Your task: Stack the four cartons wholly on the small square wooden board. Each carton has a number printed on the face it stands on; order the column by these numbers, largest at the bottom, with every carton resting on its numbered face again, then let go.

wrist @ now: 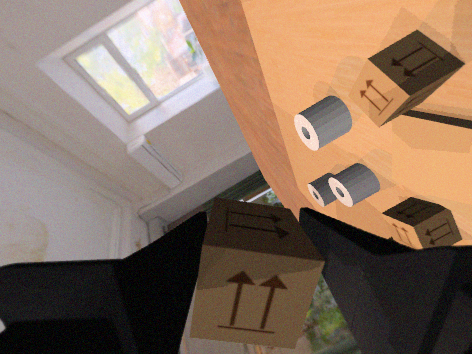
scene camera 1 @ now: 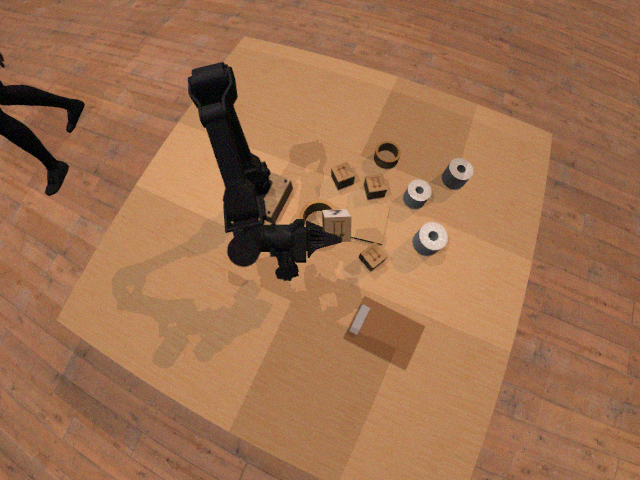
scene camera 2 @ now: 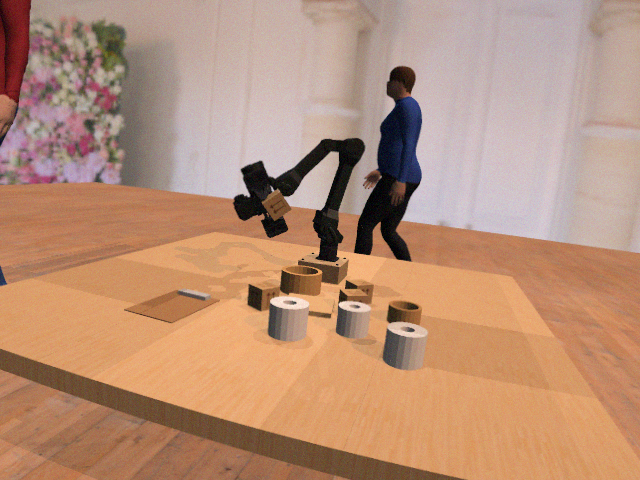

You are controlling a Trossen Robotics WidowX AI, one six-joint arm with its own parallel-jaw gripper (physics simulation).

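Seen in the pictures: gripper, fingertip midpoint: [wrist: 253, 216] [scene camera 1: 339, 237] [scene camera 2: 267, 210]; arm's base, origin of the base link: [scene camera 1: 258, 186] [scene camera 2: 327, 258].
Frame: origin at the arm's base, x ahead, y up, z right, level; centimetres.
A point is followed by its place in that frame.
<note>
My gripper [scene camera 1: 331, 238] @[x 29.8, y 16.7, z 9.8 cm] [scene camera 2: 271, 205] @[x 29.8, y 16.7, z 9.8 cm] [wrist: 253, 216] @[x 29.8, y 16.7, z 9.8 cm] is shut on a brown carton [scene camera 1: 339, 227] @[x 29.4, y 20.6, z 9.0 cm] [scene camera 2: 277, 205] @[x 30.7, y 18.3, z 6.8 cm] [wrist: 257, 295] @[x 26.0, y 18.1, z 9.6 cm], held high above the table and tilted. Its white face with a dark number, not clearly readable, is turned up in scene camera 1. Two cartons [scene camera 1: 342, 174] @[x 21.2, y -0.3, z -13.7 cm] [scene camera 1: 375, 186] @[x 31.6, y -0.3, z -14.0 cm] stand close together beside the small square board [scene camera 1: 376, 214] @[x 35.0, y -4.5, z -7.6 cm] [scene camera 2: 322, 306] @[x 33.9, y -4.5, z -8.3 cm] [wrist: 442, 119] @[x 34.7, y -5.0, z 1.2 cm]. Another carton [scene camera 1: 373, 256] @[x 38.7, y -0.3, z 6.0 cm] [scene camera 2: 263, 296] @[x 42.0, y -2.0, z 4.1 cm] [wrist: 415, 75] @[x 36.2, y -2.1, z 7.1 cm] stands off the board's dark-edged side. The three loose cartons' numbers are hidden; arrows show on them. No carton shows on the board.
Three white rolls [scene camera 1: 457, 175] @[x 53.0, y 0.9, z -27.2 cm] [scene camera 1: 416, 196] @[x 43.7, y 0.3, z -15.5 cm] [scene camera 1: 428, 241] @[x 50.9, y 1.2, z -3.6 cm] stand beyond the board. One orange ring [scene camera 1: 386, 163] @[x 31.8, y -2.4, z -24.1 cm] [scene camera 2: 404, 313] @[x 34.9, y -2.2, z -28.2 cm] stands near the two cartons; a larger ring [scene camera 2: 300, 282] @[x 26.0, y -1.7, z 0.3 cm] stands between the arm base [scene camera 1: 279, 198] @[x 7.5, y -0.1, z 0.9 cm] and the board. A brown clipboard [scene camera 1: 390, 330] @[x 51.0, y -5.5, z 21.9 cm] [scene camera 2: 168, 306] @[x 51.8, y -5.4, z 23.3 cm] lies to one side.
</note>
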